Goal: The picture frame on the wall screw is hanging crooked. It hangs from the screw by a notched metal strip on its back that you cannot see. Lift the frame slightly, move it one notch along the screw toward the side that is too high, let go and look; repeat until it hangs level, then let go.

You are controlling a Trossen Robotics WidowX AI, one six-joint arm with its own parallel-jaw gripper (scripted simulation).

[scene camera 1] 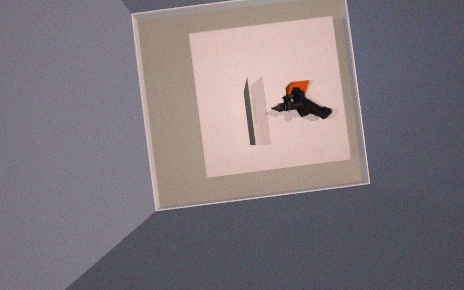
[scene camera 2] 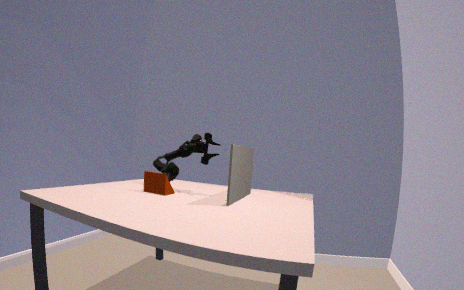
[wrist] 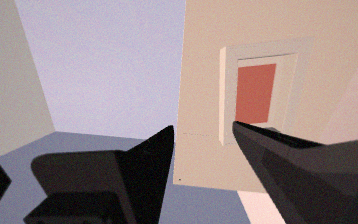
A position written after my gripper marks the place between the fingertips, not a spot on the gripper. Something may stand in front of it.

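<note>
In scene camera 2 I see a wall panel (scene camera 2: 241, 157), but scene camera 2 does not show the picture frame, hidden by the wall panel. The wrist view shows me the picture frame (wrist: 261, 84) and the wall panel as well (wrist: 201, 160), and my gripper (wrist: 202, 128) is in view there too.
</note>
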